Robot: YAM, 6 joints.
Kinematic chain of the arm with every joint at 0, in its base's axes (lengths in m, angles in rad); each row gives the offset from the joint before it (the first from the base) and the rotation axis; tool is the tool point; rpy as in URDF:
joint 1: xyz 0 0 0.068 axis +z
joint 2: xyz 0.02 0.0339 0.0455 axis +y
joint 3: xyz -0.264 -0.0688 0 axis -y
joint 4: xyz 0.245 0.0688 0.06 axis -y
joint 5: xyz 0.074 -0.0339 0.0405 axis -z
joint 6: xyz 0.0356 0 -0.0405 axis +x
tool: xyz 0 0 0 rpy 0 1.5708 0
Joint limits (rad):
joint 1: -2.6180..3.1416
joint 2: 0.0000..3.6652
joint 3: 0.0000..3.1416
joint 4: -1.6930..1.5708
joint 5: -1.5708..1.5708
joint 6: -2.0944..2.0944
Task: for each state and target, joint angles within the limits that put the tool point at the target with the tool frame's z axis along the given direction. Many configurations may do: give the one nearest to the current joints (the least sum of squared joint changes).
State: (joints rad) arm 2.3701 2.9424 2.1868 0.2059 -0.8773 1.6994
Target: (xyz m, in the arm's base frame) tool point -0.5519 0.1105 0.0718 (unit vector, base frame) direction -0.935 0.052 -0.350
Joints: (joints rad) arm 2.9351 2.6143 1.8052 0.4477 -0.1413 1.6994
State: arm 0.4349 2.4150 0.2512 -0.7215 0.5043 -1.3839
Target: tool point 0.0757 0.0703 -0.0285 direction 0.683 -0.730 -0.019
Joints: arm 1.0806 2.7445 0.6090 -0.9472 1.2418 -1.3839
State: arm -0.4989 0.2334 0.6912 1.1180 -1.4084 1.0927
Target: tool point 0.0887 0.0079 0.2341 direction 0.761 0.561 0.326
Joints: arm -0.1935 0.0018 0.0631 0.4105 -0.7709 1.0927
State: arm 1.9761 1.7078 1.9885 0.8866 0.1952 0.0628
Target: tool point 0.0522 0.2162 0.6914 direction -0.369 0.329 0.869
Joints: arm 1.2615 1.7455 2.5249 0.5640 -0.4687 0.0628
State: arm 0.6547 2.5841 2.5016 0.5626 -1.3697 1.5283
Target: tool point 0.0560 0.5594 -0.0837 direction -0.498 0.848 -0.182
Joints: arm 1.4324 3.1240 2.0983 0.7939 -0.6563 1.5283
